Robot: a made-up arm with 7 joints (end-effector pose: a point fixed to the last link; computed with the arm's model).
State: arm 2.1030 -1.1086 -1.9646 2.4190 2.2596 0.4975 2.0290
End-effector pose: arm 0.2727 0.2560 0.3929 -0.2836 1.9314 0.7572
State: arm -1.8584 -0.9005 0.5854 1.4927 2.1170 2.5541 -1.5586
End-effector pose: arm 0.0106 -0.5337 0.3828 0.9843 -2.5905 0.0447
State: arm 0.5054 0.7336 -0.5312 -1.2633 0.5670 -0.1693 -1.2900
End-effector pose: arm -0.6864 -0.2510 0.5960 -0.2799 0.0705 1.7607
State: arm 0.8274 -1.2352 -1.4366 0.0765 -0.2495 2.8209 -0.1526
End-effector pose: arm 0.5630 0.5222 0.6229 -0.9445 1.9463 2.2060
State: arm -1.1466 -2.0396 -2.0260 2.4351 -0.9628 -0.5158 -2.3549
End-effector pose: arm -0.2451 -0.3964 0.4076 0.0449 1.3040 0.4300
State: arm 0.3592 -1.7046 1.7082 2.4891 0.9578 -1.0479 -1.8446
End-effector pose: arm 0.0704 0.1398 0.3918 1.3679 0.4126 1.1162
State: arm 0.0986 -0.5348 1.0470 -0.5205 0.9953 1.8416 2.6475
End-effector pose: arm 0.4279 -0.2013 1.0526 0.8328 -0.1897 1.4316
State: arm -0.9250 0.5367 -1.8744 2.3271 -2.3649 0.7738 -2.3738
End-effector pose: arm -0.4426 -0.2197 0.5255 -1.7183 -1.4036 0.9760
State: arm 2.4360 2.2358 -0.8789 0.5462 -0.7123 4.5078 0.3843
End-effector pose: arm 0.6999 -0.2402 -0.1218 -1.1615 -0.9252 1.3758
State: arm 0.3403 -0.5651 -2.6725 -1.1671 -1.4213 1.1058 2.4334
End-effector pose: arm 0.6113 0.2387 0.5746 0.0607 1.8562 1.8898
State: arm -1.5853 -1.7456 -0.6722 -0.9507 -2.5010 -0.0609 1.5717
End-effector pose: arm 0.2472 -0.7366 0.4430 -0.6424 -0.0340 0.5626
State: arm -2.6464 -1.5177 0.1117 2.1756 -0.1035 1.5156 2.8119
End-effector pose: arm -0.3561 -0.1179 -0.0670 2.5828 1.3625 0.9177
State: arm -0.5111 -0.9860 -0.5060 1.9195 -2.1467 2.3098 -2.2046
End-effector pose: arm 0.4402 -0.3907 0.2340 -0.7018 2.9465 0.3211
